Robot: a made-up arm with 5 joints.
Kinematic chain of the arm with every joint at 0, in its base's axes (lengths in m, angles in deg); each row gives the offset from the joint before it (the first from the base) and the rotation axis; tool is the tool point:
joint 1: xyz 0 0 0.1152 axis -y
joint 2: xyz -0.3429 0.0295 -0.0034 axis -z
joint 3: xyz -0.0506 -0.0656 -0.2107 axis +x
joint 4: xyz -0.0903 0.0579 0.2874 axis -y
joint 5: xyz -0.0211 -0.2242 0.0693 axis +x
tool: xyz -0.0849 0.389 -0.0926
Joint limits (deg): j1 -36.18..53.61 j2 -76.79..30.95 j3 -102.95..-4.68 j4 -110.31..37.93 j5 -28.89..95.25
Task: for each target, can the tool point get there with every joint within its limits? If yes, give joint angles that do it. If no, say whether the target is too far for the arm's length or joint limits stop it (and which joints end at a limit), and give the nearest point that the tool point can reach.
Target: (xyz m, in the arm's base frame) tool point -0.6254 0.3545 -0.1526
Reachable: yes | joints -15.50 -0.74 -87.75 -69.40 2.51
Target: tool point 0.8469 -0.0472 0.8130
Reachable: no: joint limits stop it (at a limit: joint 1, joint 2, joint 3, joint 5) | nearest point 0.1274 -0.0339 0.6981 | short by 0.729 m
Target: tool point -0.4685 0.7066 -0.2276
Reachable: yes | joints 26.30 10.48 -83.65 13.47 84.58
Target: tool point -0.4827 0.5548 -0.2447
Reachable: yes | joints 17.95 -0.51 -70.38 -5.10 43.44
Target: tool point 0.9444 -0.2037 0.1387
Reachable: no: joint limits stop it (at a limit: joint 1, joint 2, joint 3) | nearest point 0.2910 0.1168 -0.0622 | short by 0.755 m
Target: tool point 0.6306 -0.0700 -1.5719
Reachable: no: too far | nearest point -0.0365 -0.0387 -0.8294 | short by 0.999 m
